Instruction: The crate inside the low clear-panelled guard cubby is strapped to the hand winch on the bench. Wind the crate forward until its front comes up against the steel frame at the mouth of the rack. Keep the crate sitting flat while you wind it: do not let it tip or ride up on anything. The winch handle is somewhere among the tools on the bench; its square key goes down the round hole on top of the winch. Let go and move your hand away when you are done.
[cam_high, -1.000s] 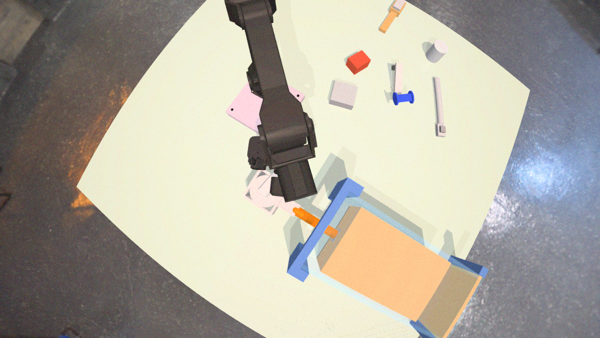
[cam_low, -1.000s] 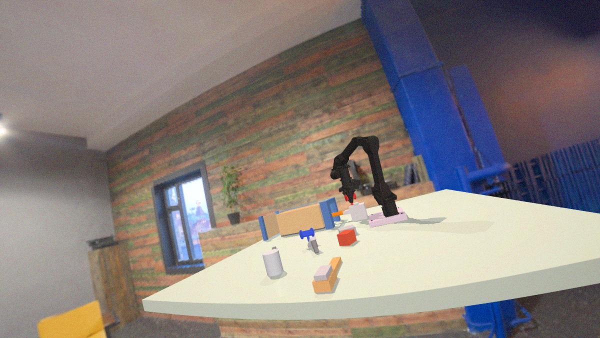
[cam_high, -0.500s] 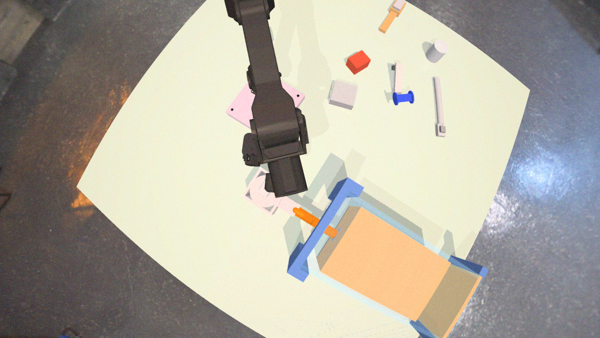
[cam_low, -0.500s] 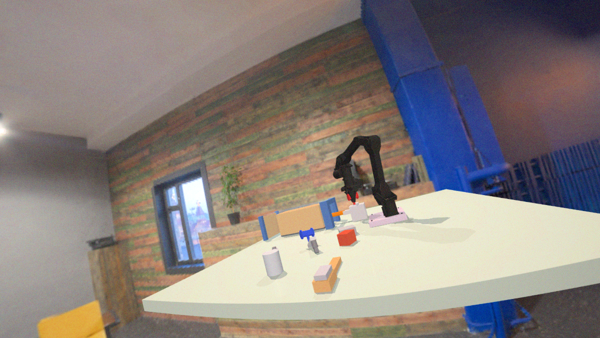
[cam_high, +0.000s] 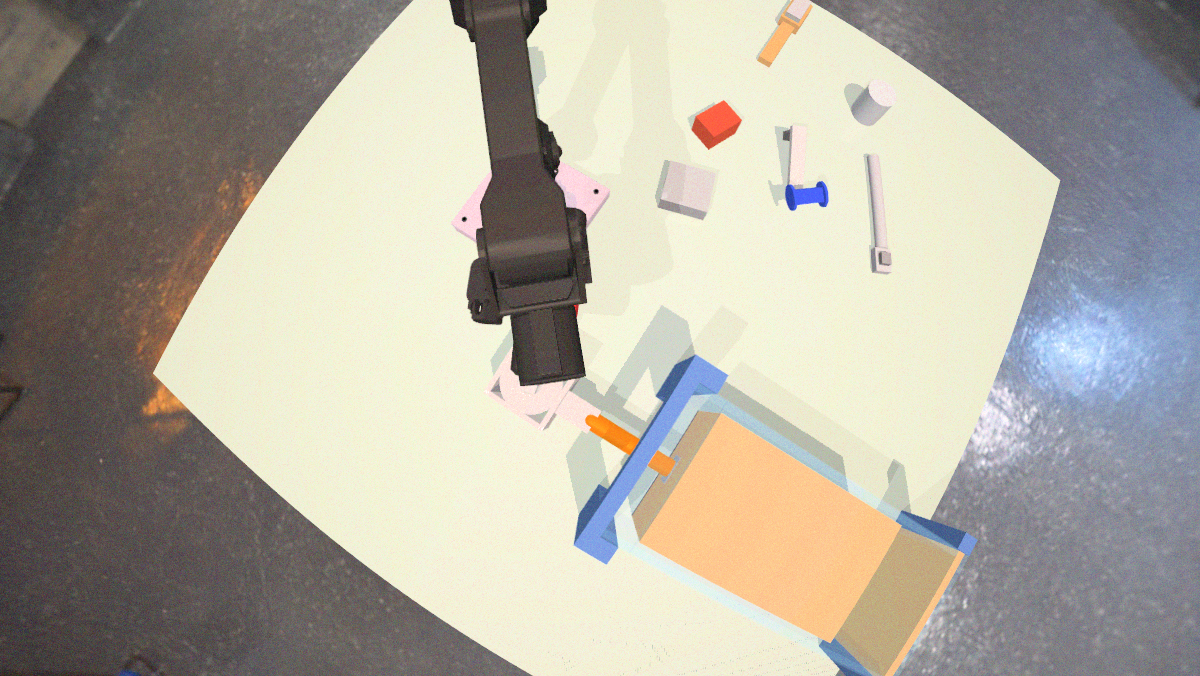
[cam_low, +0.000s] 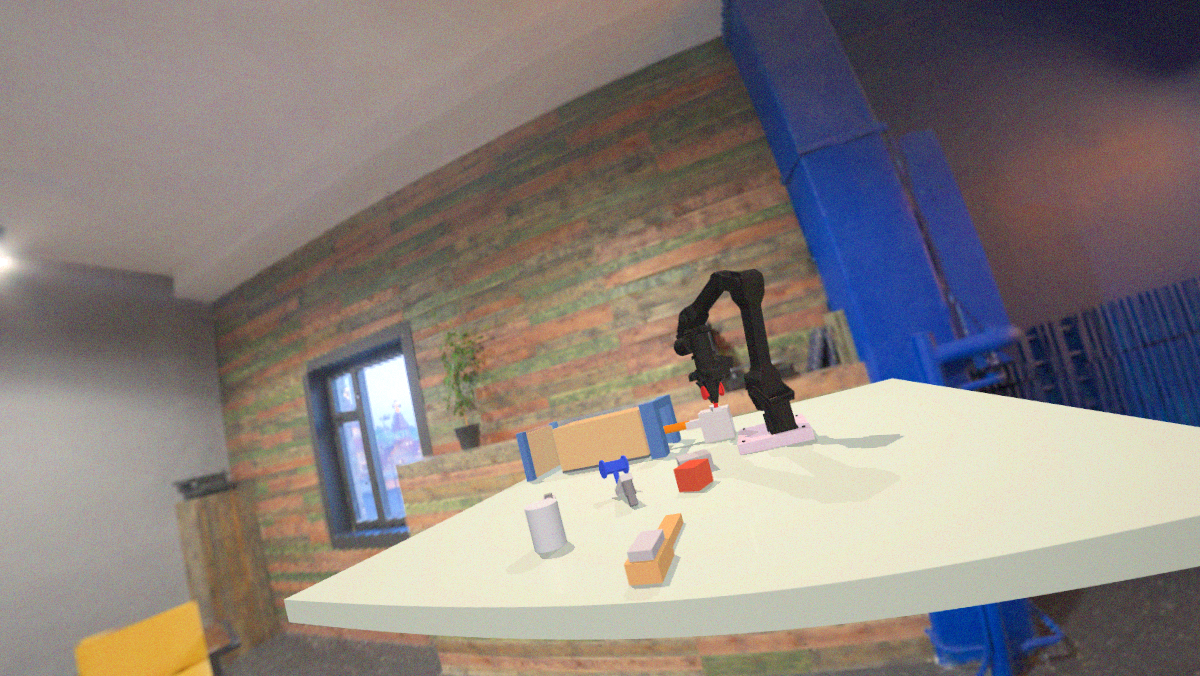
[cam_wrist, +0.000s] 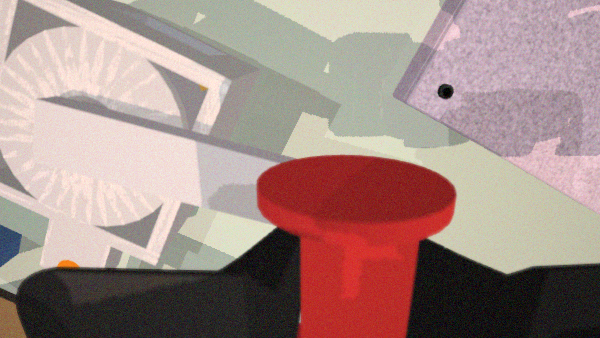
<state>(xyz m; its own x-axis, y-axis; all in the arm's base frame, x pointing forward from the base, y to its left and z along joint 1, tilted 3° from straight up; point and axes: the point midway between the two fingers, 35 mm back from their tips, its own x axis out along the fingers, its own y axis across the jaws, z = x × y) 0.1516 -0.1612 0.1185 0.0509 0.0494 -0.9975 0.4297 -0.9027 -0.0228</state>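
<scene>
Now: gripper tip 110 mm to the left of the grey winch and 80 mm above it. Round my gripper tip: grey block 270 mm to the left, 100 mm below, 60 mm ahead; then crank handle with red knob 40 mm to the right, 10 mm below, 10 mm ahead; then blue steel frame 180 mm ahead, 100 mm to the right, 10 mm below.
</scene>
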